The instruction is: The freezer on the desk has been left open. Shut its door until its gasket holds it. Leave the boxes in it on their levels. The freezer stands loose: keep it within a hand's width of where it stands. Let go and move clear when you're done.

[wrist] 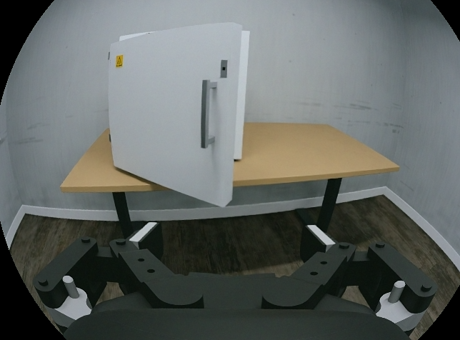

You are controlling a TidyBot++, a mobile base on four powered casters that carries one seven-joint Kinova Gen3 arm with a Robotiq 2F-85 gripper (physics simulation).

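Observation:
The white freezer [242, 95] stands on the desk, left of the middle of the wrist view, mostly hidden behind its own door. The door [160, 105] is hinged on the left and stands ajar, its right edge swung out towards me past the desk's front edge. A grey bar handle [205, 114] is upright near the door's right side, with a small lock plate [224, 68] above it. The boxes and levels inside are hidden by the door. My gripper [231, 241] is open and empty, apart from the door, and shows low in the view.
The wooden desk [310, 150] has dark legs [330, 202] and extends to the right of the freezer. Grey walls [310, 60] stand behind it and at both sides. A dark wooden floor [230, 250] shows under the desk.

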